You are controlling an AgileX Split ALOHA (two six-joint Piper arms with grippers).
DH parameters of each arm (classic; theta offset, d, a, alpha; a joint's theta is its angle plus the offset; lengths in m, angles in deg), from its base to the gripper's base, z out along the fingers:
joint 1: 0 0.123 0 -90
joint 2: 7.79 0 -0.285 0
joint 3: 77.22 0 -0.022 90
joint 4: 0 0.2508 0 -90
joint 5: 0 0 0.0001 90
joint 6: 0 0.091 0 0
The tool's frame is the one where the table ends.
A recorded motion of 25 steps. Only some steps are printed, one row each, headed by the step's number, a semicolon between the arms.
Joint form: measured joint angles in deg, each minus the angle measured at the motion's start. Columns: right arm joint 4, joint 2, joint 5, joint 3, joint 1, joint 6; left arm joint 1, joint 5, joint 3, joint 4, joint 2, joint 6.
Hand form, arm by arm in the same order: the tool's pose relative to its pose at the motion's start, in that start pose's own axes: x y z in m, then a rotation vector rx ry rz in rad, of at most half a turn. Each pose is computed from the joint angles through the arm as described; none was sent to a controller.
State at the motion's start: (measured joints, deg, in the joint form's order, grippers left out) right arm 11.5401 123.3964 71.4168 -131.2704 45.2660 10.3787; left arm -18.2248 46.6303 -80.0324 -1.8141 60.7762 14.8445
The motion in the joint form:
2: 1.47 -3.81 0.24 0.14 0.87 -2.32; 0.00 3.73 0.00 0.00 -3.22 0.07
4: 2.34 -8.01 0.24 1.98 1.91 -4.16; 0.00 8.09 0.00 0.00 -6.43 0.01
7: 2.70 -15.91 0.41 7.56 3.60 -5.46; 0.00 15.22 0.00 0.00 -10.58 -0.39
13: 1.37 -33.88 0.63 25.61 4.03 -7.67; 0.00 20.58 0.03 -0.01 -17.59 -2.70
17: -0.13 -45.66 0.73 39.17 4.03 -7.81; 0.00 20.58 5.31 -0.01 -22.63 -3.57
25: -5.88 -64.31 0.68 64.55 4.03 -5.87; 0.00 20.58 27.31 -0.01 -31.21 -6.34
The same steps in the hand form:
2: 0.0015 0.0156 -0.0321 -0.0452 -0.0487 -0.0577; 0.0035 -0.0015 -0.0226 0.0034 0.0083 0.0026
4: 0.0082 0.0290 -0.0603 -0.0771 -0.0812 -0.1084; 0.0092 -0.0036 -0.0449 0.0096 0.0275 0.0029
7: 0.0280 0.0443 -0.1029 -0.1063 -0.1084 -0.1609; 0.0206 -0.0072 -0.0736 0.0238 0.0776 -0.0021
13: 0.0881 0.0370 -0.1681 -0.0853 -0.1069 -0.2112; 0.0343 -0.0117 -0.1199 0.0176 0.0501 -0.0391
17: 0.1387 0.0225 -0.1921 -0.0535 -0.0794 -0.2151; 0.0568 -0.0174 -0.1299 0.0181 0.0544 -0.0544
25: 0.2355 -0.0172 -0.1924 0.0646 0.0181 -0.1935; 0.1431 -0.0375 -0.0957 0.0602 0.2850 -0.1081

